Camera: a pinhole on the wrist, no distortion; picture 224 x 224 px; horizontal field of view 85.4 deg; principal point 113.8 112.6 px. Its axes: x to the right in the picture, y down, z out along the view. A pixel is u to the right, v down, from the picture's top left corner.
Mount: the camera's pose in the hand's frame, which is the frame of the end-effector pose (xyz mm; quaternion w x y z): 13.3 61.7 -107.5 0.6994 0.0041 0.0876 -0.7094
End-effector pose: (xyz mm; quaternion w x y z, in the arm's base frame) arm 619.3 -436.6 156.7 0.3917 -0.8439 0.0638 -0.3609
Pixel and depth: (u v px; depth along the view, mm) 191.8 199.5 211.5
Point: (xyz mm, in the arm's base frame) 780.2 -399.2 303.9
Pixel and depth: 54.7 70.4 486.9
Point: 870.9 -301.2 -243.8
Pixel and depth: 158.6 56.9 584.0
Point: 752.1 82.4 6.8
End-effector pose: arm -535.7 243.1 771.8 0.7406 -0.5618 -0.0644 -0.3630
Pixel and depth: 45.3 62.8 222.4
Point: -431.6 404.0 673.3
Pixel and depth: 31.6 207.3 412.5
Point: 11.4 353.2 851.2
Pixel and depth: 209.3 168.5 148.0
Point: -506.0 204.2 883.1
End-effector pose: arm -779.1 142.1 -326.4 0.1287 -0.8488 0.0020 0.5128
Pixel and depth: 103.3 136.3 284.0
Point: -884.1 145.3 -500.2
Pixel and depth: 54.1 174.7 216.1
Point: -818.5 51.1 -534.2
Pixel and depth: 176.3 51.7 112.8
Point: -794.9 148.6 -298.4
